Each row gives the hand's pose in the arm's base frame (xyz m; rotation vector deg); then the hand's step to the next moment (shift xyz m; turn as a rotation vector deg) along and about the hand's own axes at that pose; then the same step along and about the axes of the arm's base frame.
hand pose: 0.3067 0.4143 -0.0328 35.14 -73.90 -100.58
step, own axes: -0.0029 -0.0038 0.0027 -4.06 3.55 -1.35
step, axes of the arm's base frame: -0.0019 0.0043 -0.0029 4.38 2.38 2.46
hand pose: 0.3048 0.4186 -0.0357 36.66 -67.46 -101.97
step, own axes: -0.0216 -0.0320 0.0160 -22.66 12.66 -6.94
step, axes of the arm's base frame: -0.0147 0.0313 -0.0234 21.21 14.70 7.48
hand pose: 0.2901 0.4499 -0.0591 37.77 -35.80 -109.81
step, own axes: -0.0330 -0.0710 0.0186 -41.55 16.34 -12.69
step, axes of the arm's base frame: -0.0450 0.0604 -0.0284 34.53 29.64 9.14
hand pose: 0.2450 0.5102 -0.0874 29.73 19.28 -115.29
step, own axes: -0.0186 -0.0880 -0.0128 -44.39 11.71 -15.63
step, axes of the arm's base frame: -0.0671 0.0613 -0.0003 32.27 35.29 8.08
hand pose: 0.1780 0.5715 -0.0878 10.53 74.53 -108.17
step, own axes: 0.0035 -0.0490 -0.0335 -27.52 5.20 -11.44
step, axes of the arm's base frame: -0.0464 0.0326 0.0178 18.04 23.61 5.68
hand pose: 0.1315 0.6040 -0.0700 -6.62 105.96 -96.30
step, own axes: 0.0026 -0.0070 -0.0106 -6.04 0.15 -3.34
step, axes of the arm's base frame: -0.0097 0.0067 0.0053 3.21 5.72 2.15
